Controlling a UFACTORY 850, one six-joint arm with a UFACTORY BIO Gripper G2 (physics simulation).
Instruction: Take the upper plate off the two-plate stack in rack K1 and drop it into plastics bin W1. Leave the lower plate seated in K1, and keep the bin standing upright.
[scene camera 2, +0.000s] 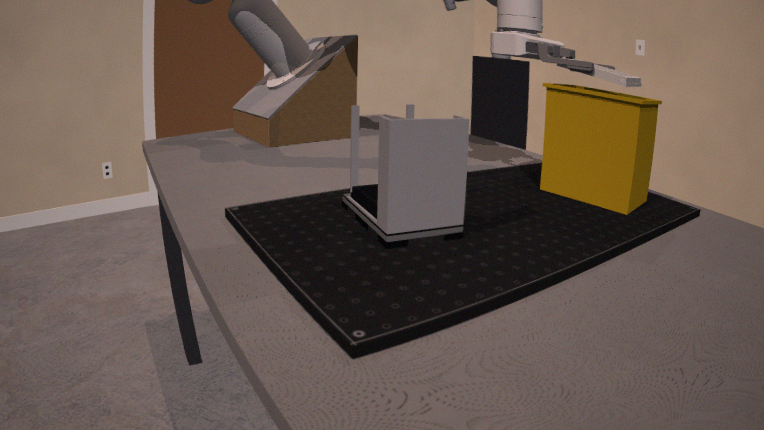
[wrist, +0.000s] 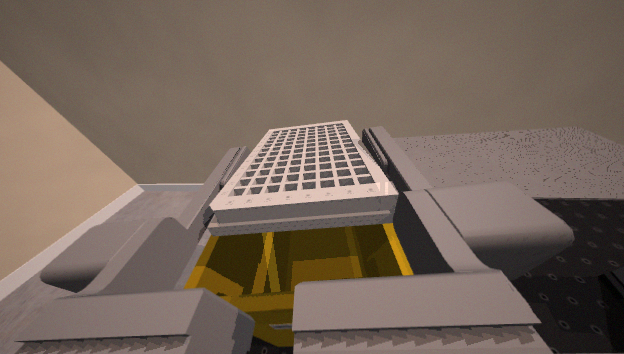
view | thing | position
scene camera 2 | my gripper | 603, 69
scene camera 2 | yellow plastics bin W1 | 598, 148
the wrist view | my gripper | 305, 147
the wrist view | yellow plastics bin W1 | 257, 273
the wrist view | pale gridded plate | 315, 176
